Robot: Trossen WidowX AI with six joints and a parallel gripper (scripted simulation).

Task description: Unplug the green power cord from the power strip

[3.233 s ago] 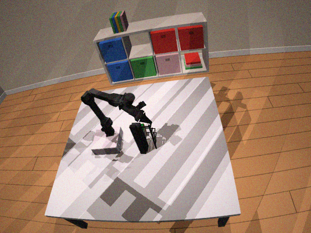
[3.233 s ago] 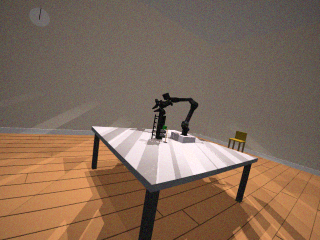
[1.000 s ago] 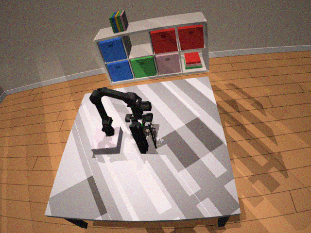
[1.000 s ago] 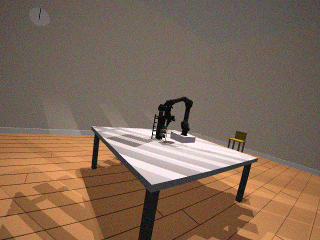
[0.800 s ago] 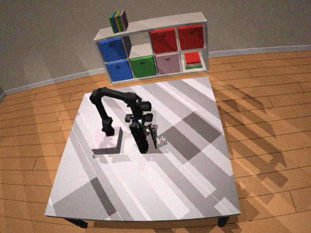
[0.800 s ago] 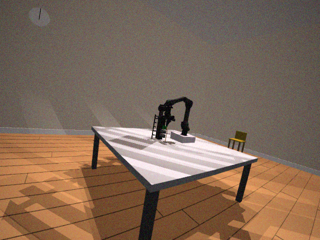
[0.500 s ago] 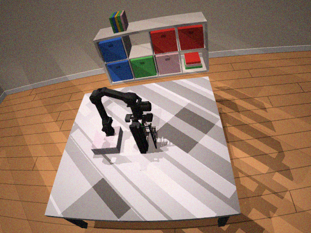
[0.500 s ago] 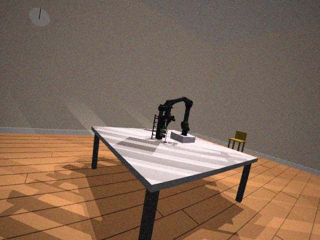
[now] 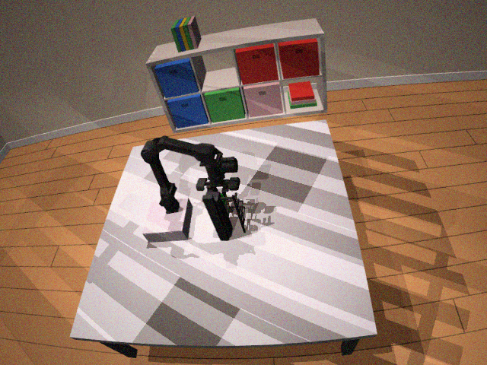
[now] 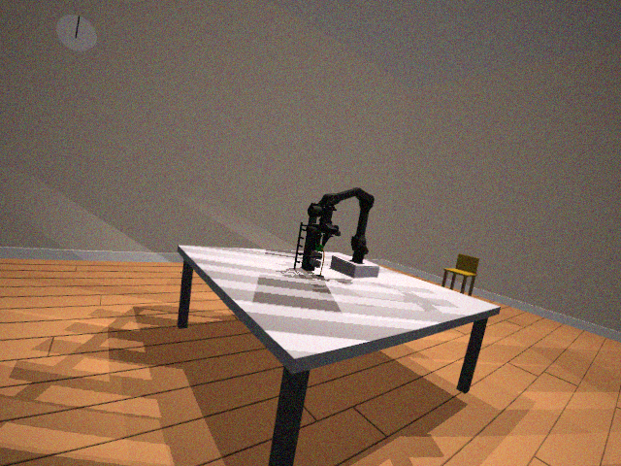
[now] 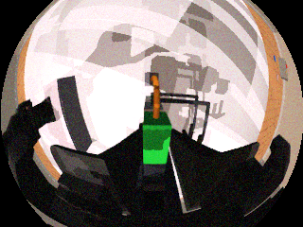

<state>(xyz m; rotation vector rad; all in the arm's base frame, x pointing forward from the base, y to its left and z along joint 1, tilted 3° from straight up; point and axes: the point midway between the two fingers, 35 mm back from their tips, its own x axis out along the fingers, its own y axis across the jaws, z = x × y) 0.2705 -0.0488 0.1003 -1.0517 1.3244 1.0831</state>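
Now: the green plug 3 cm to the right of my gripper tip.
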